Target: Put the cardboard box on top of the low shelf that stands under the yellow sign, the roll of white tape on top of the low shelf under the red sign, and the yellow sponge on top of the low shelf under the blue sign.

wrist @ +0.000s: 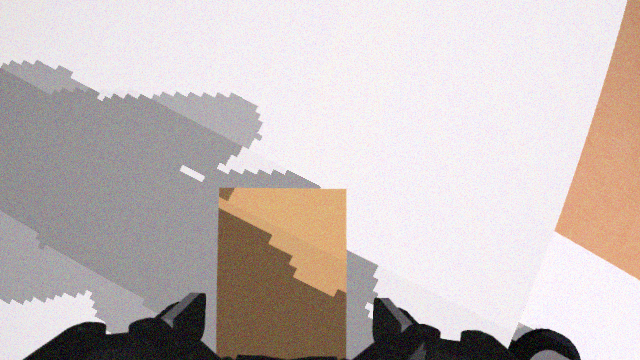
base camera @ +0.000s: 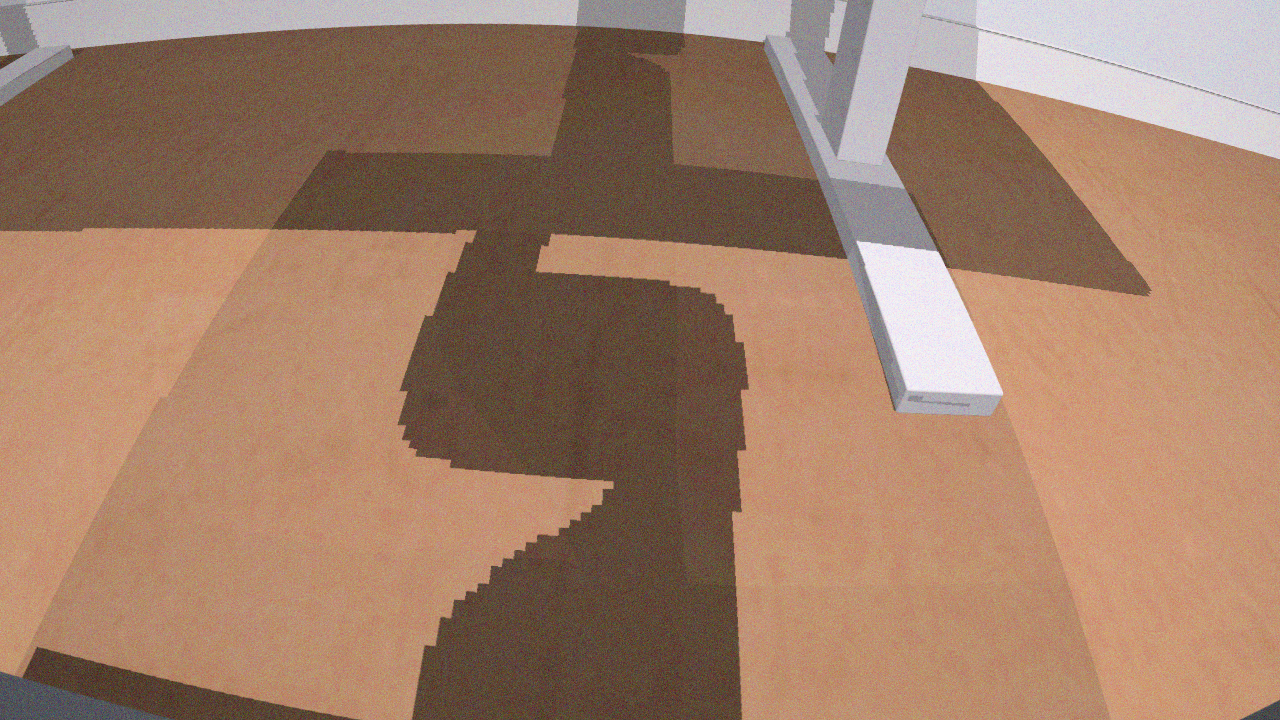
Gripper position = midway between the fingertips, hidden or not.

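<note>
The wrist view shows my gripper (wrist: 290, 315), a cardboard box (wrist: 282, 252) and a white table (wrist: 456, 137). The base camera view shows the white table (base camera: 934, 362); the cardboard box is out of frame in the base camera view.
</note>
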